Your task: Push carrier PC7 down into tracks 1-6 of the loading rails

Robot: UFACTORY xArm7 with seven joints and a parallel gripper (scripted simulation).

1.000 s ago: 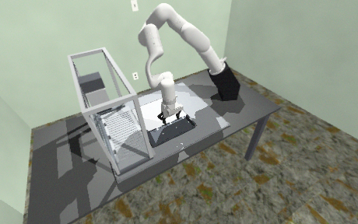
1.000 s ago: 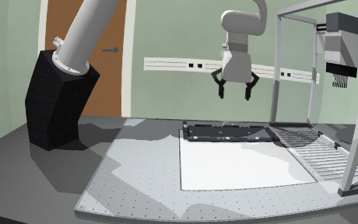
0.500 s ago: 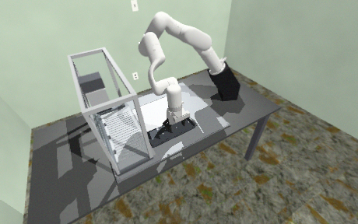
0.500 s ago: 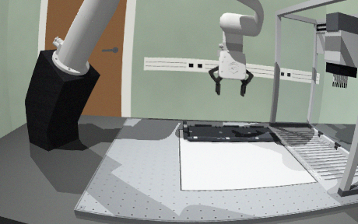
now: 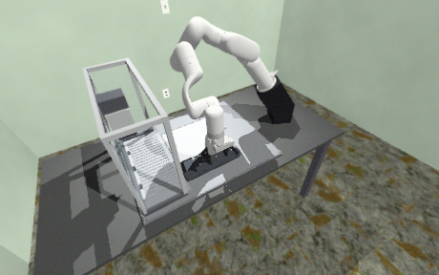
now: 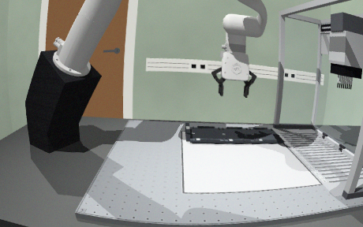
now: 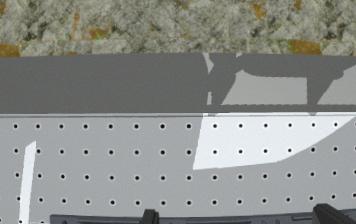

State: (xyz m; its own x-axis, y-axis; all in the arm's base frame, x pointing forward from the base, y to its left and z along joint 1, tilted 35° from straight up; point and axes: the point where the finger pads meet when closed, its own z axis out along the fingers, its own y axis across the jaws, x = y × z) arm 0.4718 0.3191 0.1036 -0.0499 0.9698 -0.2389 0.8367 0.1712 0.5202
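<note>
Right now my hand is 1 cm short of the carrier PC7, 10 cm to the left of it and 11 cm above it. The rest, counted from my hand: pipetting head (35 cm ahead, 24 cm to the right, 22 cm above); frame post (23 cm ahead, 53 cm to the right, 12 cm above).
</note>
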